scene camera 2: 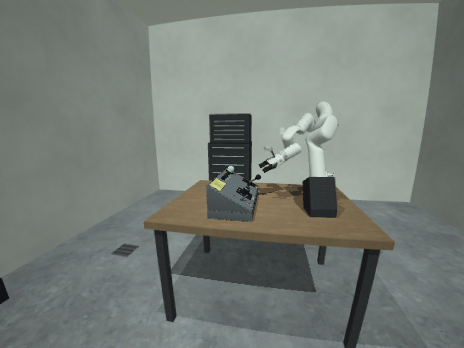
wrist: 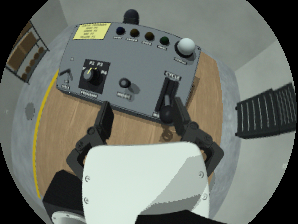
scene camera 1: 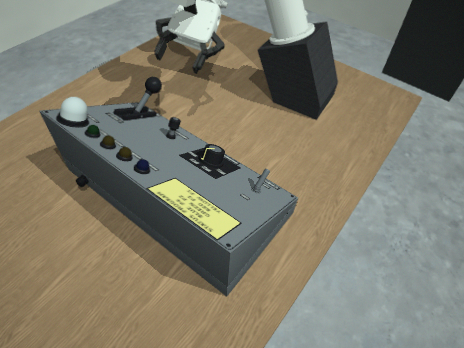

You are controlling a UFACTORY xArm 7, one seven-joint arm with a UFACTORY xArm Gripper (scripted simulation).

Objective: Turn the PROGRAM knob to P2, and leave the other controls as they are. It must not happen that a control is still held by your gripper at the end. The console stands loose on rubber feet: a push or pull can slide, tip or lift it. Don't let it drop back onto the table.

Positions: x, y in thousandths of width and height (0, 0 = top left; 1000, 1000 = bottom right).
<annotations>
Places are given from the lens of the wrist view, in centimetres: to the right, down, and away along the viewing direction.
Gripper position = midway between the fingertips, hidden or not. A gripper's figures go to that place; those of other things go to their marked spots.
my gripper (wrist: 475, 475): -1, -1, 13
grey console (wrist: 492, 252): 0, -16, 25
</annotations>
